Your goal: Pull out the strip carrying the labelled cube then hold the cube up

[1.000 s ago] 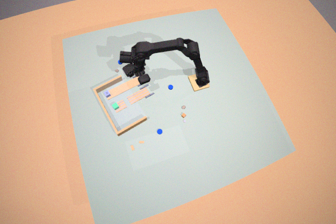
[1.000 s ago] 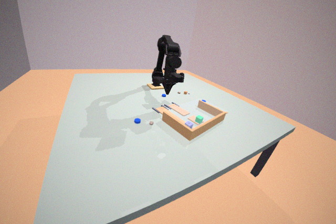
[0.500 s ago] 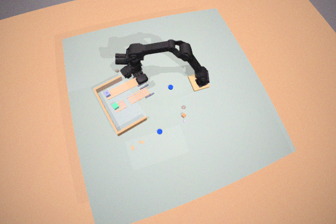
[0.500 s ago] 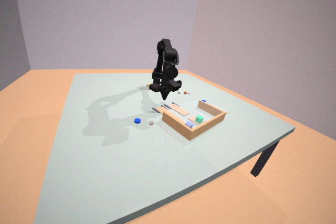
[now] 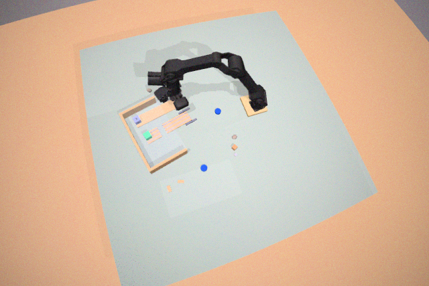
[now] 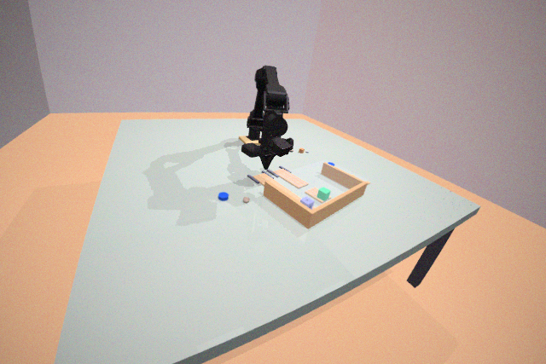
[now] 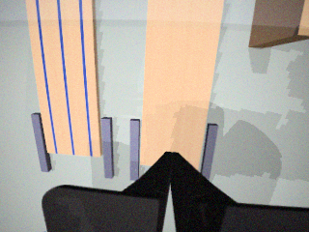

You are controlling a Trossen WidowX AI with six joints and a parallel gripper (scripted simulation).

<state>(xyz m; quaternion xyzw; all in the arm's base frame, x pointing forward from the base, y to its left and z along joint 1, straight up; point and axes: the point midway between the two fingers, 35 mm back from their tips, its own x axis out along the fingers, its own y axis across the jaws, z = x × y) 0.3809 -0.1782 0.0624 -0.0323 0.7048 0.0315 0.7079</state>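
My gripper tip is now 210 mm short of the lavender cube, 20 mm to the right of it and 20 mm above it. Also, from my gripper tip: small orange cube: 170 mm behind, 330 mm to the left, 30 mm below; then strip: 30 mm ahead, 100 mm to the left, 40 mm below.
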